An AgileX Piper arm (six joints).
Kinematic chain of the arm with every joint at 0, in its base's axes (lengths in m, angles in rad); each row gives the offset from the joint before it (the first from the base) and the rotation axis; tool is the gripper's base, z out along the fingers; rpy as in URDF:
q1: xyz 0 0 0.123 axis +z
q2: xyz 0 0 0 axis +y
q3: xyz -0.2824 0 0.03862 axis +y
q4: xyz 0.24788 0 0.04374 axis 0.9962 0 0.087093
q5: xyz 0 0 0 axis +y
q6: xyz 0.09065 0 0.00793 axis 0.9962 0 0.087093
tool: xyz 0 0 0 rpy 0 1.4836 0
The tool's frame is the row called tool.
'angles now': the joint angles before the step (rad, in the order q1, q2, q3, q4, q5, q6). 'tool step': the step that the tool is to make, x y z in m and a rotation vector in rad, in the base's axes. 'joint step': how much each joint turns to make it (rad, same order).
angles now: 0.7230, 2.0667, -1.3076, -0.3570, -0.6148, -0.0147
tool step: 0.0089, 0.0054, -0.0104, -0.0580, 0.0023, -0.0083
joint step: -0.0018, 0.0426, -0.0488, -0.0097, 0.0542, -0.0231
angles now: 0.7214, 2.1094, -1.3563, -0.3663, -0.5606, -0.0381
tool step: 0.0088, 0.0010, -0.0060, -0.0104, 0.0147, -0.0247
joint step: -0.0073, 0.0296, -0.0340, 0.0187, 0.0253, -0.0077
